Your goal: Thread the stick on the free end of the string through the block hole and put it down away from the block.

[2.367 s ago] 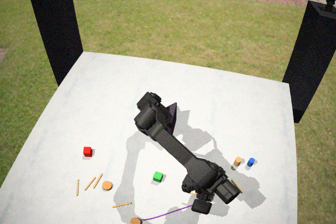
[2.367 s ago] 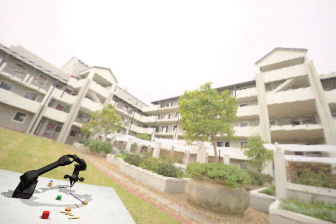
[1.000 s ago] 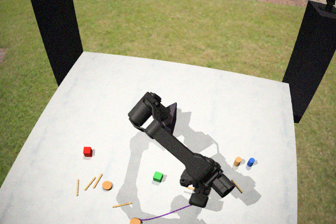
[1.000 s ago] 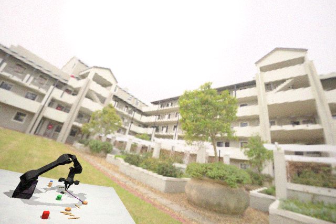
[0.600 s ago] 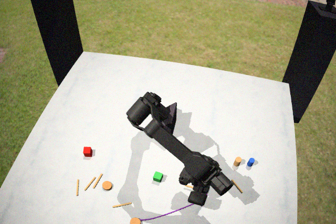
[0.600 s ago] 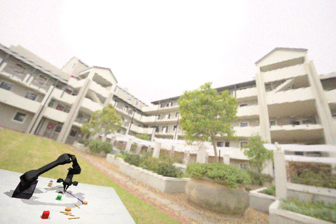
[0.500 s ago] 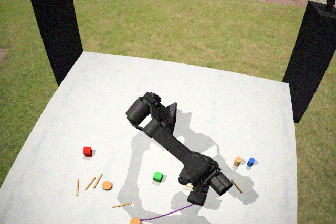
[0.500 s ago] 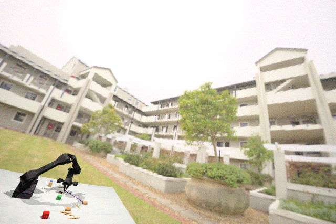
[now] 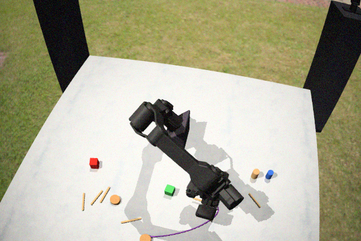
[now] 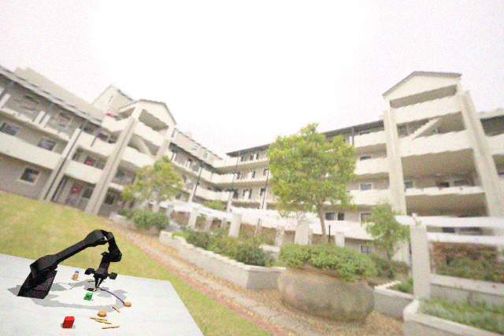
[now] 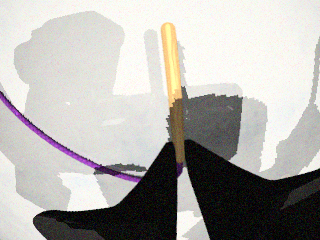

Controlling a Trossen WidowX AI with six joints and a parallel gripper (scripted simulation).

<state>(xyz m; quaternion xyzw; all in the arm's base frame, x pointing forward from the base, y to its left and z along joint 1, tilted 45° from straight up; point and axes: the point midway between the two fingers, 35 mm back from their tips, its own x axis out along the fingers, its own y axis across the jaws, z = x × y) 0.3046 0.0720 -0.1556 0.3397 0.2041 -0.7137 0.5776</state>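
Right now my gripper tip is 4 cm past the green block and 15 cm to the left of it. From my gripper tip the other things lie so: red cube 11 cm behind, 47 cm to the right; blue cylinder 13 cm behind, 23 cm to the left; tan cylinder 13 cm behind, 17 cm to the left.
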